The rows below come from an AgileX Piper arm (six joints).
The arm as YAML. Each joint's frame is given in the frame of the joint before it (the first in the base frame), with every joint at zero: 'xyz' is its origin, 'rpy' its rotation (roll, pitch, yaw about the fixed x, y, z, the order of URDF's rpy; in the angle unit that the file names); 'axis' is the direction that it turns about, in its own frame. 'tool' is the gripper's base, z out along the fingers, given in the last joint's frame.
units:
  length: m
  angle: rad
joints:
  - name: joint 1
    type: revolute
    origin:
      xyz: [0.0, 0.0, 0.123]
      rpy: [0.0, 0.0, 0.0]
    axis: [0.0, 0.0, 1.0]
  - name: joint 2
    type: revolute
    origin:
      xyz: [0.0, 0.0, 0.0]
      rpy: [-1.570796, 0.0, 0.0]
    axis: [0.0, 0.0, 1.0]
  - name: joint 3
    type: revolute
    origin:
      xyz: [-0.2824, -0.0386, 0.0]
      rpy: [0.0, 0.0, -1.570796]
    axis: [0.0, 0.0, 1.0]
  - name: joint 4
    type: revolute
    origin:
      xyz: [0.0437, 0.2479, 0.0]
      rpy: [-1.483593, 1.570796, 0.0]
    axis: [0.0, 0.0, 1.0]
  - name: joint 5
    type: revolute
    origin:
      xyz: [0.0, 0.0, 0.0]
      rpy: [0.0, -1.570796, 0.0]
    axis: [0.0, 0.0, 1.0]
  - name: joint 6
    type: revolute
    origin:
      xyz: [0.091, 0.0, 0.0]
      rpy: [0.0, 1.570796, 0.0]
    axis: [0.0, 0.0, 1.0]
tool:
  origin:
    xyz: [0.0, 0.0, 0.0]
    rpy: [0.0, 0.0, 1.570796]
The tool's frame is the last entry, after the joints.
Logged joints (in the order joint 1, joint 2, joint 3, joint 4, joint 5, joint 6), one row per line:
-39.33 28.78 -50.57 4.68 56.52 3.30
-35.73 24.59 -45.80 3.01 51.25 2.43
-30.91 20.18 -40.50 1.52 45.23 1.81
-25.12 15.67 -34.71 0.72 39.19 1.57
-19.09 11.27 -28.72 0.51 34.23 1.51
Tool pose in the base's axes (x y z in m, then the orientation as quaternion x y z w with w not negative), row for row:
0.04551 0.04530 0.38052 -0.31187 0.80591 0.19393 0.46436
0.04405 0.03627 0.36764 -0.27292 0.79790 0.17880 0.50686
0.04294 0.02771 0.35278 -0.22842 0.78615 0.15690 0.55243
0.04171 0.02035 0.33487 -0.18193 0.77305 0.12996 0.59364
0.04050 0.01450 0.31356 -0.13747 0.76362 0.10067 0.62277
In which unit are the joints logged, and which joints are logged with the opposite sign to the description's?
The joints are logged in degrees. Opposite sign: joint 1, joint 6.
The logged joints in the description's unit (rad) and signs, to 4 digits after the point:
0.6864 0.5023 -0.8826 0.0817 0.9865 -0.0576
0.6236 0.4292 -0.7994 0.0525 0.8945 -0.0424
0.5395 0.3522 -0.7069 0.0265 0.7894 -0.0316
0.4384 0.2735 -0.6058 0.0126 0.6840 -0.0274
0.3332 0.1967 -0.5013 0.0089 0.5974 -0.0264

